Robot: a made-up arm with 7 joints. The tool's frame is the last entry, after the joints.
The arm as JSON. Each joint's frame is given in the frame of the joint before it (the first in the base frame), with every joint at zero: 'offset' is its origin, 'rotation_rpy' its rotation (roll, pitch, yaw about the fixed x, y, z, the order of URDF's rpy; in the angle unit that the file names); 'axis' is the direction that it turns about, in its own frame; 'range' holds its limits. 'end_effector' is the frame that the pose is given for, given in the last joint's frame.
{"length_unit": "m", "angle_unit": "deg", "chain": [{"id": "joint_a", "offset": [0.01, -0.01, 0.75], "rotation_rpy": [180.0, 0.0, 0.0], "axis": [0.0, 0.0, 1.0], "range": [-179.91, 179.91]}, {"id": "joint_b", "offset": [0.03, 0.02, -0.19], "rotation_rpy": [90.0, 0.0, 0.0], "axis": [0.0, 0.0, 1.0], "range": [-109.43, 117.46]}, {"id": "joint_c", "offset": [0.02, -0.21, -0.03], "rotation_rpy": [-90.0, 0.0, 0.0], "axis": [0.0, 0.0, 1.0], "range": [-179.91, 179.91]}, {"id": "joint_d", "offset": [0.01, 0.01, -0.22], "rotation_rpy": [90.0, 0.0, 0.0], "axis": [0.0, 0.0, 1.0], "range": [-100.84, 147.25]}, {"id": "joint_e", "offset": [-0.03, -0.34, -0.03], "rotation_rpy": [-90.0, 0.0, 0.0], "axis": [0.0, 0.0, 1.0], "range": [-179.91, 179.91]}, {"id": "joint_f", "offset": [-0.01, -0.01, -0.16], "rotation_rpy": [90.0, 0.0, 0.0], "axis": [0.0, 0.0, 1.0], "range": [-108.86, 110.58]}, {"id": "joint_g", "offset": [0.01, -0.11, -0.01], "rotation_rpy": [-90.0, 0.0, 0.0], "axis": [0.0, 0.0, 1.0], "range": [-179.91, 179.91]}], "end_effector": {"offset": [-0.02, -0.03, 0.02], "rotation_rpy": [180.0, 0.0, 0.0]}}
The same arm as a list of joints. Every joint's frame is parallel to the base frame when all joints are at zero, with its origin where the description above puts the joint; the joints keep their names.
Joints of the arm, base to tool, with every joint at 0 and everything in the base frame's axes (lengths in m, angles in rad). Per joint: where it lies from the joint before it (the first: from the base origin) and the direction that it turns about. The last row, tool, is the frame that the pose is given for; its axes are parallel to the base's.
joint_a: axis -z origin 0.01 -0.01 0.75
joint_b: axis +y origin 0.03 -0.02 0.19
joint_c: axis -z origin 0.02 -0.03 0.21
joint_d: axis +y origin 0.01 -0.01 0.22
joint_e: axis -z origin -0.03 -0.03 0.34
joint_f: axis +y origin -0.01 0.01 0.16
joint_g: axis -z origin 0.01 -0.01 0.11
tool: origin -0.02 0.03 -0.02
Joint limits (rad, base to tool): -3.14..3.14 -1.9099..2.0501 -3.14..3.14 -1.76..2.57 -3.14..3.14 -1.9..1.93 -3.14..3.14

